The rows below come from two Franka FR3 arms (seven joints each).
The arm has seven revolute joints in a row. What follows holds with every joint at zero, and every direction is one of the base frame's. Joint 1 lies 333.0 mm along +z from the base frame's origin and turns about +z. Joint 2 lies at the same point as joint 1 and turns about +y. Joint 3 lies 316.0 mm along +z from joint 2 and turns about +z. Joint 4 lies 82.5 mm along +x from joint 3 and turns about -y. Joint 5 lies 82.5 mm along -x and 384.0 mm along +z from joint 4 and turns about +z. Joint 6 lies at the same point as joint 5 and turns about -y. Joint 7 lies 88.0 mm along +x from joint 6 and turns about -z. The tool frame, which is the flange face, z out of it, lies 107.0 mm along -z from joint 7; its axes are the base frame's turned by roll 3.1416, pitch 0.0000 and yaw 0.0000 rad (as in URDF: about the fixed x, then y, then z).
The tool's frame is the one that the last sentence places.
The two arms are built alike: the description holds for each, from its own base.
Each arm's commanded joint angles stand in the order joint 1, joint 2, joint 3, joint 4, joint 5, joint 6, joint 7.
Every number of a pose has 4 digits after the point. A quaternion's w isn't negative.
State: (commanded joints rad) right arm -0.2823 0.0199 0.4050 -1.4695 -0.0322 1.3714 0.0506; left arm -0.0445 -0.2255 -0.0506 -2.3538 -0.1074 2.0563 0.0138
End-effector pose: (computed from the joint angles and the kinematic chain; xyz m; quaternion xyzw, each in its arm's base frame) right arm 0.5358 0.0596 0.6450 0.9977 0.0339 -0.0569 0.0170; left arm 0.4569 -0.0497 0.4133 0.9982 -0.0268 -0.0375 0.0394
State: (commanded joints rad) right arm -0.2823 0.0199 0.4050 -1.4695 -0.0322 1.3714 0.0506; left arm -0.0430 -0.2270 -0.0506 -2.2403 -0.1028 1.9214 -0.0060
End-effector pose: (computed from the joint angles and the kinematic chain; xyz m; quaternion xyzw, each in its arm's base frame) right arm 0.5358 0.0596 0.6450 0.9977 0.0339 -0.0569 0.0170; left arm 0.4668 -0.0518 0.4551 0.9978 -0.0230 -0.0479 0.0394
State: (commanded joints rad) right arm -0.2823 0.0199 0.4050 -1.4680 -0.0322 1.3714 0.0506; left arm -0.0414 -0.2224 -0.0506 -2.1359 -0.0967 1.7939 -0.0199
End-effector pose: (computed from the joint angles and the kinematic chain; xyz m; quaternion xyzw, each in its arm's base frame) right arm 0.5358 0.0596 0.6457 0.9977 0.0339 -0.0562 0.0169; left arm 0.4721 -0.0530 0.4915 0.9971 -0.0215 -0.0619 0.0375
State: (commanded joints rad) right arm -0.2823 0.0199 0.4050 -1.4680 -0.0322 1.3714 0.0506; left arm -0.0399 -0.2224 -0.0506 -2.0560 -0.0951 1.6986 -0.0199
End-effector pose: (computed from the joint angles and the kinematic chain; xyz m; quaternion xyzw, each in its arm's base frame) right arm 0.5358 0.0596 0.6457 0.9977 0.0339 -0.0562 0.0169; left arm 0.4731 -0.0535 0.5216 0.9966 -0.0250 -0.0696 0.0373
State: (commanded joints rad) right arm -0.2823 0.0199 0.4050 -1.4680 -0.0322 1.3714 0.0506; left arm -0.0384 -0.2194 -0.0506 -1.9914 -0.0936 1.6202 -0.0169
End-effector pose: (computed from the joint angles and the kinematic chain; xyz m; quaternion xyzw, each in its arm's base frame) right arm 0.5358 0.0596 0.6457 0.9977 0.0339 -0.0562 0.0169; left arm 0.4726 -0.0536 0.5446 0.9959 -0.0290 -0.0779 0.0369
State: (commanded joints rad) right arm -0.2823 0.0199 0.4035 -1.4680 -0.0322 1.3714 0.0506; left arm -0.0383 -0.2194 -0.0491 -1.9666 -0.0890 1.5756 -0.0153
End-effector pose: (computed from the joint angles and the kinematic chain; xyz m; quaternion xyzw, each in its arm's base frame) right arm 0.5359 0.0588 0.6457 0.9977 0.0331 -0.0562 0.0169; left arm 0.4701 -0.0525 0.5529 0.9951 -0.0308 -0.0876 0.0346
